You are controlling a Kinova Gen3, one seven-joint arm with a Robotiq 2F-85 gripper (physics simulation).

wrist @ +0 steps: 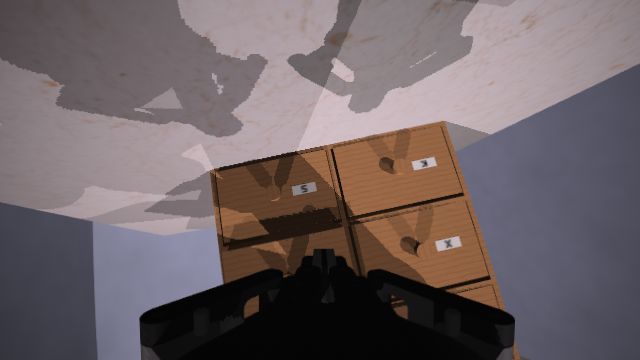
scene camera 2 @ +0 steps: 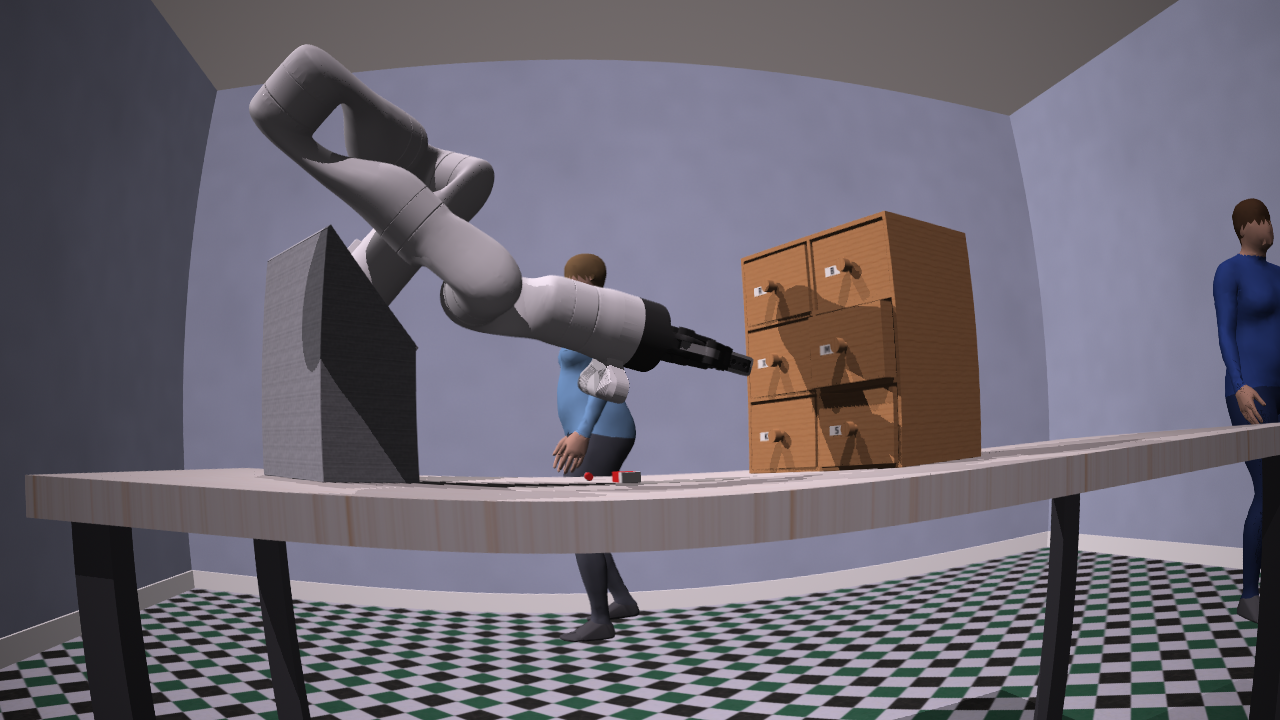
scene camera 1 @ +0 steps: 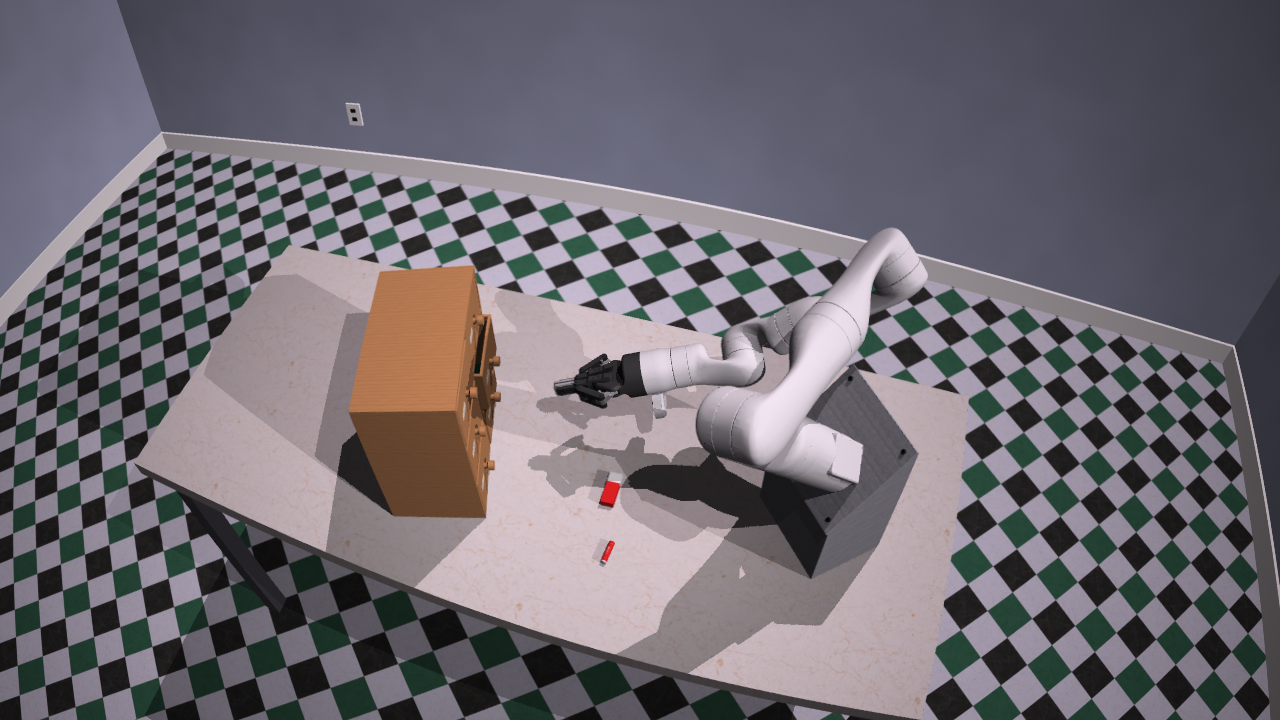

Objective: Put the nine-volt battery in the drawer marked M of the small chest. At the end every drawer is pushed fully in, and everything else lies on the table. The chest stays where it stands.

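Places are measured from the arm's base along level axes (x ahead, y left, z up), in metres.
Pixels of known places: gripper, fingertip midpoint: (wrist: 323,262) (scene camera 2: 748,367) (scene camera 1: 554,388); arm's base, origin of the base link: (scene camera 2: 341,312) (scene camera 1: 835,463).
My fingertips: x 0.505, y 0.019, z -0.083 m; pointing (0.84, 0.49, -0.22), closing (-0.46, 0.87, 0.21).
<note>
For each thing: its top centre in the pictures, then the offset to it from my fingertips.
- chest, middle of its top: (scene camera 2: 853,244) (scene camera 1: 412,334) 0.177 m ahead, 0.137 m left, 0.181 m up
- red block with a whitish end, middle of its top: (scene camera 2: 626,471) (scene camera 1: 611,487) 0.147 m back, 0.068 m left, 0.116 m down
- small red cylinder, middle of its top: (scene camera 2: 588,472) (scene camera 1: 607,551) 0.204 m back, 0.185 m left, 0.119 m down
The chest (scene camera 1: 416,349) (scene camera 2: 935,340) stands on the table. Its drawer M (scene camera 1: 488,380) (scene camera 2: 868,331) (wrist: 242,265) is pulled partly out, and its inside is hidden. The other drawers look shut. My gripper (scene camera 1: 558,385) (scene camera 2: 742,362) (wrist: 323,262) is shut and empty, pointing at the chest front at about the height of the middle row, a little apart from it. In the wrist view it partly covers drawer M. A red block with a whitish end (scene camera 1: 610,491) (scene camera 2: 627,477) lies on the table; I cannot tell whether it is the nine-volt battery.
A small red cylinder (scene camera 1: 607,551) (scene camera 2: 588,476) lies near the block, towards the table's long edge. The grey arm pedestal (scene camera 1: 836,501) (scene camera 2: 366,385) stands opposite the chest front. Knobs stick out from the drawers. Two people stand beyond the table in scene camera 2.
</note>
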